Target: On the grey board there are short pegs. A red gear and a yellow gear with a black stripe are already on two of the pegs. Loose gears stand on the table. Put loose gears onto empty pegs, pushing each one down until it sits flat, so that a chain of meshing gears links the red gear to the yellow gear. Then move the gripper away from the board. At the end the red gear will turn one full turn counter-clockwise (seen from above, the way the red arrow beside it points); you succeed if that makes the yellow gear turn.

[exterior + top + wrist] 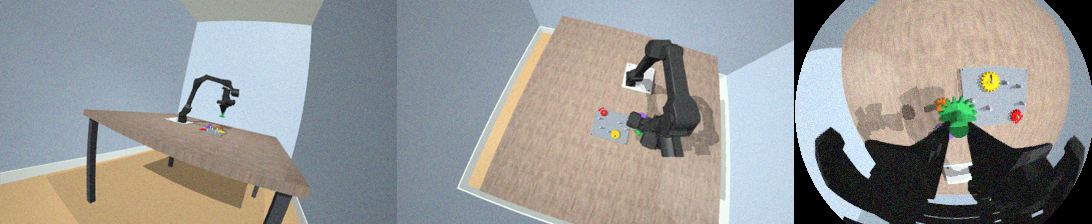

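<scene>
Now: the red gear 90 mm behind my gripper tip, 180 mm to the right of it and 130 mm below it. From my gripper tip the other things lie so: green gear 10 mm below; yellow gear 30 mm ahead, 100 mm to the right, 130 mm below; orange gear 10 mm behind, 40 mm to the left, 130 mm below.
</scene>
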